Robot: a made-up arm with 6 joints.
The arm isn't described. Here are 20 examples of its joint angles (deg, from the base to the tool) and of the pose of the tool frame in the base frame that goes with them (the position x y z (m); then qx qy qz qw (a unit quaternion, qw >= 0)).
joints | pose
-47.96 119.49 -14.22 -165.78 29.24 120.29 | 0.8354 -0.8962 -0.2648 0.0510 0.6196 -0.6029 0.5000
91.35 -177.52 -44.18 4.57 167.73 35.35 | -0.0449 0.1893 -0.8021 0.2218 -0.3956 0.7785 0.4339
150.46 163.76 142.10 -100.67 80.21 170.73 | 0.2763 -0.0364 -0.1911 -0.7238 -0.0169 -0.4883 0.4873
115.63 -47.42 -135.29 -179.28 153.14 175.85 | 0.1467 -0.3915 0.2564 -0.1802 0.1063 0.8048 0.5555
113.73 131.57 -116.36 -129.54 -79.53 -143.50 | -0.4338 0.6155 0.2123 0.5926 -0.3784 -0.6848 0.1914
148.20 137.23 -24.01 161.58 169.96 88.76 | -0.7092 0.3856 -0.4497 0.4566 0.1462 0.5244 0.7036
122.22 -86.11 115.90 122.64 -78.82 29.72 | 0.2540 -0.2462 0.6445 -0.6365 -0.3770 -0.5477 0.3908
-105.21 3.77 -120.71 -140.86 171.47 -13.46 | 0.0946 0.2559 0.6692 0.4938 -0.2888 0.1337 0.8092
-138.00 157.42 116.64 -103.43 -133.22 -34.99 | 0.2024 -0.0090 -0.4034 0.6528 0.1170 -0.1633 0.7304
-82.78 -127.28 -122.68 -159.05 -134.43 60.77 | 0.0506 0.2011 -0.4725 -0.2966 0.7780 0.4809 0.2746
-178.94 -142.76 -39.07 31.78 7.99 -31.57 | 0.4087 -0.0411 -1.0256 0.9984 0.0080 0.0437 0.0362
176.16 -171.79 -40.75 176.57 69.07 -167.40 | -0.3229 -0.0245 -0.9020 0.6293 -0.0622 -0.7717 0.0685
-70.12 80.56 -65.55 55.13 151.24 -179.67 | 0.3651 -0.7274 0.6387 -0.9666 0.1569 -0.1857 0.0808
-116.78 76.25 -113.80 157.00 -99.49 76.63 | -0.2289 -0.4119 0.7979 -0.2431 -0.4791 0.7641 0.3570
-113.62 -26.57 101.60 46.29 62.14 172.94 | 0.0098 -0.3069 0.8411 0.4765 -0.7125 0.5055 0.0985
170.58 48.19 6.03 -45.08 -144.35 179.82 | -0.7929 0.0316 0.9007 0.4297 0.6212 0.0070 0.6552
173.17 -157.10 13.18 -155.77 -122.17 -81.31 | 0.5951 -0.1609 -0.7369 0.0105 0.2397 -0.7708 0.5902
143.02 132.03 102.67 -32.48 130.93 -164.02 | -0.0780 0.0860 -0.4465 -0.2180 0.0559 -0.0050 0.9743
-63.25 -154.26 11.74 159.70 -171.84 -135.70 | -0.2120 0.4888 -0.7183 0.2414 0.0921 0.0035 0.9661
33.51 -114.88 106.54 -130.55 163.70 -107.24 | -0.5845 -0.3792 0.2446 -0.0806 0.9907 -0.1040 0.0336
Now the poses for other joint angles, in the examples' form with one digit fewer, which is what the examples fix.
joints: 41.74 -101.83 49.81 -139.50 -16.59 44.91
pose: -0.908 -0.722 0.456 0.280 -0.203 -0.454 0.821
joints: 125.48 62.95 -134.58 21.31 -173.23 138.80
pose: -0.174 0.190 0.579 0.046 -0.841 -0.469 0.267
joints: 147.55 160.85 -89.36 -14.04 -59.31 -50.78
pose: -0.660 0.338 -0.170 -0.086 -0.126 0.704 0.693
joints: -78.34 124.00 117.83 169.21 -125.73 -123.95
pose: 0.043 -0.129 -0.306 0.091 -0.048 -0.143 0.984
